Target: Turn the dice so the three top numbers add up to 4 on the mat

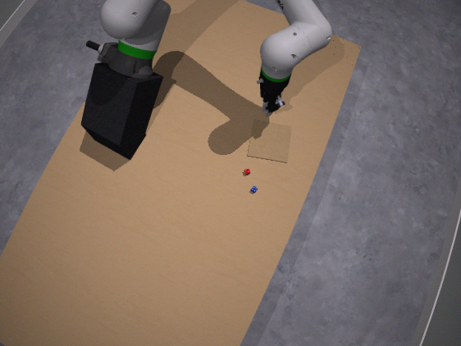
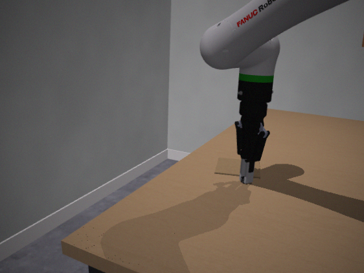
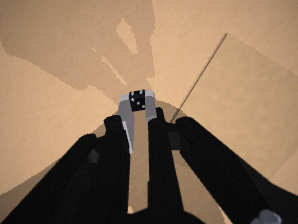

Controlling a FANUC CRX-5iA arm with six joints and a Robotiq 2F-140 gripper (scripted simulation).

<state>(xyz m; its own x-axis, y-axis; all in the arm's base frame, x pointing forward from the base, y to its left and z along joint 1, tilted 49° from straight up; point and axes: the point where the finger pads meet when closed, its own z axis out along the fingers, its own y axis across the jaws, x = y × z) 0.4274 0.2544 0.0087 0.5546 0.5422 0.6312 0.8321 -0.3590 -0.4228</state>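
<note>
The tan mat is 100 mm to the right of my hand, 60 mm ahead of it and 30 mm below it. Round my hand: red die 240 mm to the right, 40 mm ahead, 30 mm below; then blue die 280 mm to the right, 90 mm ahead, 30 mm below; then black die 30 mm below, 10 mm to the left.
</note>
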